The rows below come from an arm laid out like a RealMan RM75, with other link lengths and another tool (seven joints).
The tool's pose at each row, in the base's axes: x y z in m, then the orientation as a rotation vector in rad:
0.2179, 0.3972, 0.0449, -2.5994, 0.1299, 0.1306
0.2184, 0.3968, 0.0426, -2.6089, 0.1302, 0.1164
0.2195, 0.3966, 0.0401, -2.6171, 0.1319, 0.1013
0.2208, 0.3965, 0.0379, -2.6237, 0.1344, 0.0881
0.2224, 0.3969, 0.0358, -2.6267, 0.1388, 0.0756
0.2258, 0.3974, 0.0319, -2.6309, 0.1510, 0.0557
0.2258, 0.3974, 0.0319, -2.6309, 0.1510, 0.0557
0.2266, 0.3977, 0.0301, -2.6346, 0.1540, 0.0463
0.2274, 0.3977, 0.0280, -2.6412, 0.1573, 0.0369
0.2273, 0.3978, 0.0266, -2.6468, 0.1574, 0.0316
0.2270, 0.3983, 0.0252, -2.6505, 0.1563, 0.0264
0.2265, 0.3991, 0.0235, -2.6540, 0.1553, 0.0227
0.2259, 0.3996, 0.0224, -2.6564, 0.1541, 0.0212
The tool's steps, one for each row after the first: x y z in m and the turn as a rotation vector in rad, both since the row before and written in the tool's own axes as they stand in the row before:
0.0008, 0.0014, 0.0017, -0.0084, 0.0108, -0.0025
0.0014, 0.0013, 0.0020, -0.0071, 0.0116, -0.0017
0.0015, 0.0010, 0.0018, -0.0058, 0.0103, -0.0008
0.0017, 0.0005, 0.0020, -0.0023, 0.0099, 0.0008
0.0036, 0.0011, 0.0035, -0.0033, 0.0167, 0.0049
0.0000, 0.0000, 0.0000, 0.0000, 0.0000, 0.0000
0.0009, 0.0005, 0.0017, -0.0033, 0.0074, 0.0003
0.0009, 0.0009, 0.0018, -0.0062, 0.0077, 0.0004
0.0000, 0.0006, 0.0013, -0.0053, 0.0041, -0.0011
-0.0003, 0.0003, 0.0015, -0.0034, 0.0037, -0.0018
-0.0005, 0.0001, 0.0019, -0.0033, 0.0026, -0.0015
-0.0006, 0.0001, 0.0012, -0.0023, 0.0010, -0.0012

